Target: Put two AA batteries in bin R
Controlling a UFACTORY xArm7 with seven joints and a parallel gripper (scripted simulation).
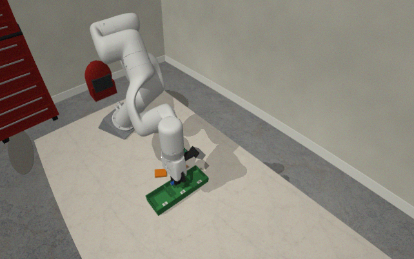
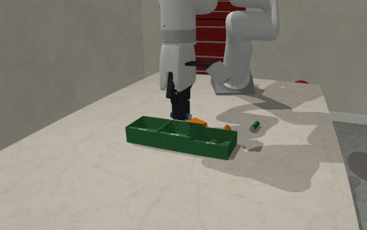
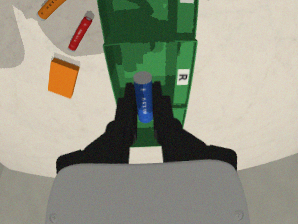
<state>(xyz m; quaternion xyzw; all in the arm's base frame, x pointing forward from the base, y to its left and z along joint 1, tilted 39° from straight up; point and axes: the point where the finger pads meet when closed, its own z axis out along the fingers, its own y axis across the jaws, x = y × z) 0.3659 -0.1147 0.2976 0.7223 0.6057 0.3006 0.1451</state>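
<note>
My gripper is now 1 cm short of the green three-part bin tray and 6 cm above it. Also, from my hand: red battery 6 cm behind, 5 cm to the left, 8 cm below; orange block 11 cm behind, 8 cm below; blue battery 2 cm below.
</note>
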